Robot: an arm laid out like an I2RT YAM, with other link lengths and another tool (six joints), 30 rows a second.
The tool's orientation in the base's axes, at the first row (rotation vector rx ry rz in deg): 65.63 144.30 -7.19
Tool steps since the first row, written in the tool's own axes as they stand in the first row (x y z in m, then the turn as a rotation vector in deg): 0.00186 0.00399 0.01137 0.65 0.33 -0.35; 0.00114 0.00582 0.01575 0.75 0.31 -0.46; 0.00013 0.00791 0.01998 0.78 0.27 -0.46; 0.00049 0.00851 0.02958 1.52 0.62 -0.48; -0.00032 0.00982 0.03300 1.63 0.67 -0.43; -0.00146 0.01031 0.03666 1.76 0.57 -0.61; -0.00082 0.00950 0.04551 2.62 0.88 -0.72; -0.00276 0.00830 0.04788 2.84 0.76 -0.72
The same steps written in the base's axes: 0.00519 0.00136 -0.01095 -0.25 0.76 0.11; 0.00827 0.00106 -0.01462 -0.36 0.84 0.17; 0.01168 0.00076 -0.01802 -0.40 0.84 0.16; 0.01473 -0.00079 -0.02702 -0.59 1.60 -0.07; 0.01720 -0.00128 -0.02980 -0.61 1.70 -0.15; 0.01933 -0.00260 -0.03274 -0.81 1.77 -0.04; 0.02095 -0.00472 -0.04124 -1.13 2.61 -0.23; 0.02192 -0.00744 -0.04282 -1.35 2.69 -0.32
